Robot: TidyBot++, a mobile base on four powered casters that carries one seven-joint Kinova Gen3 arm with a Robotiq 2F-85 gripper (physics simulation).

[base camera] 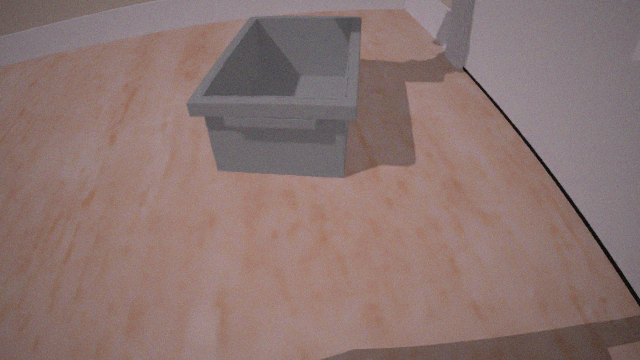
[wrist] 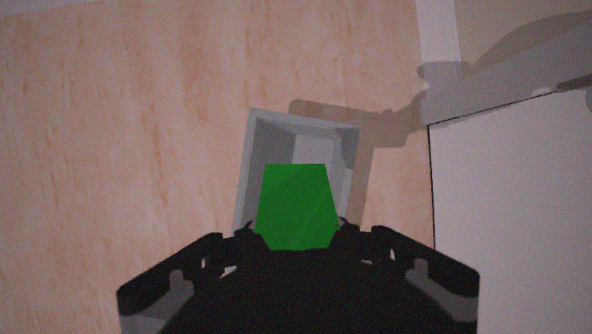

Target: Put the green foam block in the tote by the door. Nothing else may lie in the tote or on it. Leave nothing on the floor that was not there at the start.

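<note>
The green foam block is held between the fingertips of my gripper, which is shut on it and points down. The grey tote stands on the floor by the door, with its open top up. In the wrist view the block hangs above the tote and covers the near part of its opening. The visible inside of the tote shows bare walls and bottom; the part behind the block is hidden. The gripper does not show in the base camera view.
The white door stands to the right of the tote. A wall with a white baseboard runs behind the tote. Shadows of the arm and tote fall on the floor between tote and door.
</note>
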